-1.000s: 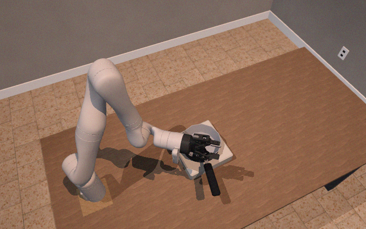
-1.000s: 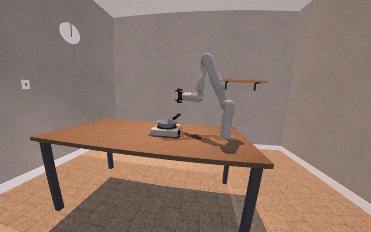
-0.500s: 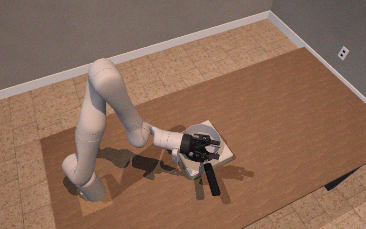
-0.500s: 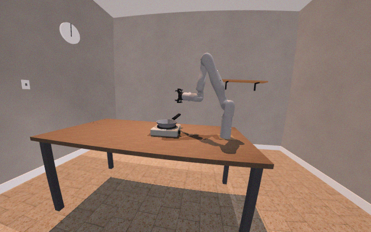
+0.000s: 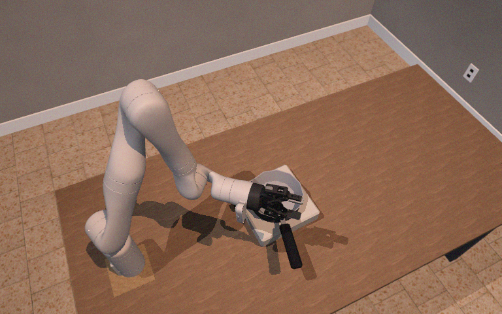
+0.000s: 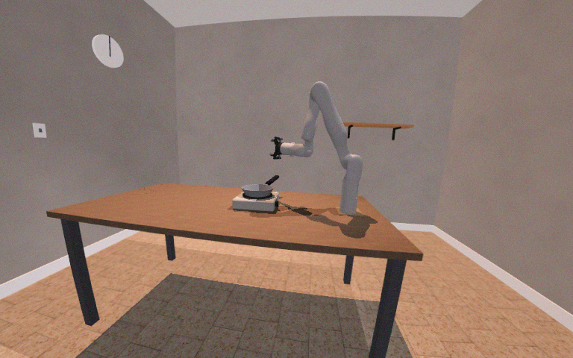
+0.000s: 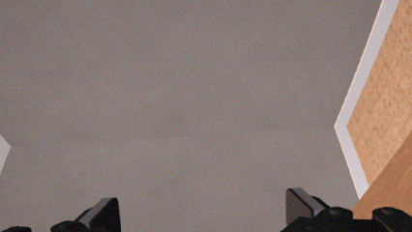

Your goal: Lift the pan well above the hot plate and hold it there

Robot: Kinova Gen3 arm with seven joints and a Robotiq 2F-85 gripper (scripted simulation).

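My gripper is now 260 mm above the grey pan and 130 mm to the right of it. Also, from my hand: hot plate 320 mm below, 190 mm to the left, 10 mm behind.
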